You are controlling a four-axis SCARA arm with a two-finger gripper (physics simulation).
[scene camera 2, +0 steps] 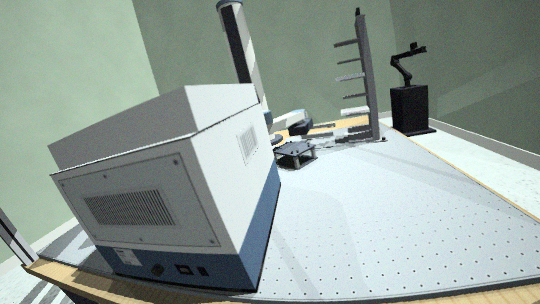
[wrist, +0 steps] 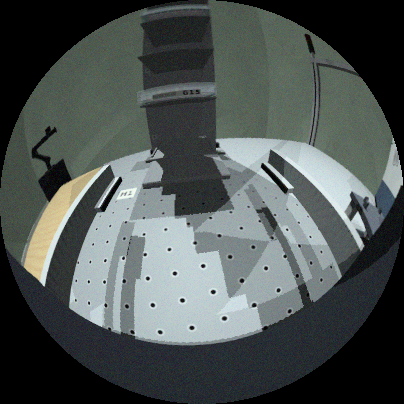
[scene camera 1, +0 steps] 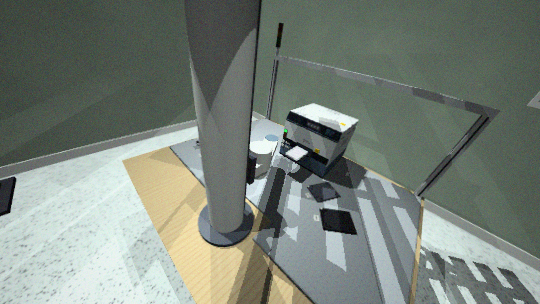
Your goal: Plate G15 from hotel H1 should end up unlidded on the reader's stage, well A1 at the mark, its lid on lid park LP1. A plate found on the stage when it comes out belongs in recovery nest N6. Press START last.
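Pixels of known places: gripper, fingertip midpoint: [scene camera 2: 334, 128] [wrist: 189, 159]; arm's base, link origin: [scene camera 1: 226, 219].
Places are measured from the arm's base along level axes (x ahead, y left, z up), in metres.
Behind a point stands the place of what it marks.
Note:
Plate G15 [wrist: 177, 95] [scene camera 2: 355, 110] sits on a low shelf of hotel H1 [wrist: 182, 122] {x 0.275, y 0.597, z 0.091 m} [scene camera 2: 369, 75] {x 0.344, y 0.597, z 0.294 m}, its label facing the wrist camera. My gripper [wrist: 189, 159] {x 0.250, y 0.430, z 0.075 m} [scene camera 2: 332, 129] {x 0.250, y 0.430, z 0.075 m} is open and empty, its fingers wide apart in front of and below the plate's level. The white reader [scene camera 1: 320, 135] {x 0.618, y -0.063, z 0.287 m} [scene camera 2: 150, 165] {x 0.990, y 0.132, z 0.266 m} stands far from the hotel. A pale flat rectangle [scene camera 1: 297, 153] {x 0.517, y 0.000, z 0.162 m} juts from its front; I cannot tell whether it is the bare stage or a plate on it. Lid park LP1, nest N6, the A1 mark and START cannot be made out.
A dark four-legged stand [scene camera 2: 295, 149] {x 0.453, y 0.247, z 0.072 m} [wrist: 367, 212] {x 0.418, y 0.290, z 0.073 m} is between reader and hotel. Two dark flat pads [scene camera 1: 324, 191] {x 0.516, y -0.237, z 0.023 m} [scene camera 1: 338, 221] {x 0.384, y -0.384, z 0.025 m} lie on the deck. The arm's column [scene camera 1: 225, 125] {x -0.039, y -0.064, z 0.520 m} hides part of scene camera 1's view. Another plate [wrist: 175, 11] sits higher in the hotel.

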